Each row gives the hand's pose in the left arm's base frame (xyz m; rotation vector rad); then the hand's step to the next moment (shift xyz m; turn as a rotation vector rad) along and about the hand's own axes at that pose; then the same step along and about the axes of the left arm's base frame.
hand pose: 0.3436 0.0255 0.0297 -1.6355 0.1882 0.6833
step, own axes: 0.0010 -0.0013 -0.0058 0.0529 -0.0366 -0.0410
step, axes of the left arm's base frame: 0.0033 -0.0050 0.0008 0.0740 -0.0180 0.0044
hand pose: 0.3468 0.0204 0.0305 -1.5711 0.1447 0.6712
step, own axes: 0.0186 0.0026 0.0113 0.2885 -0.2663 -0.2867
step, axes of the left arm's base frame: 0.0103 0.0159 -0.0111 0.4560 -0.1486 0.0799
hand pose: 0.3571 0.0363 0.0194 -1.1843 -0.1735 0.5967
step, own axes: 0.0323 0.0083 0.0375 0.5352 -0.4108 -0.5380
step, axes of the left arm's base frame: 0.0079 0.0495 0.0012 0.8197 -0.2603 0.0704
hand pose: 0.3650 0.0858 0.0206 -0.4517 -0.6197 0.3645
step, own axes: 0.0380 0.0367 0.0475 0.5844 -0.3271 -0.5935
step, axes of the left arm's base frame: -0.0079 0.0621 0.0337 0.8757 -0.1838 0.0111
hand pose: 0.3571 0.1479 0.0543 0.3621 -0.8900 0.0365
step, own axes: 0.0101 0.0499 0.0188 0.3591 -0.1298 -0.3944
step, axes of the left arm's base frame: -0.0168 0.0396 0.0332 0.5476 -0.0365 0.0107
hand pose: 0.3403 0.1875 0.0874 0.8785 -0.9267 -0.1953
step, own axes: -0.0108 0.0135 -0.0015 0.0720 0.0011 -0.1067
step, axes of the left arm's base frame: -0.0083 0.0150 0.0028 0.1253 0.0262 0.0139
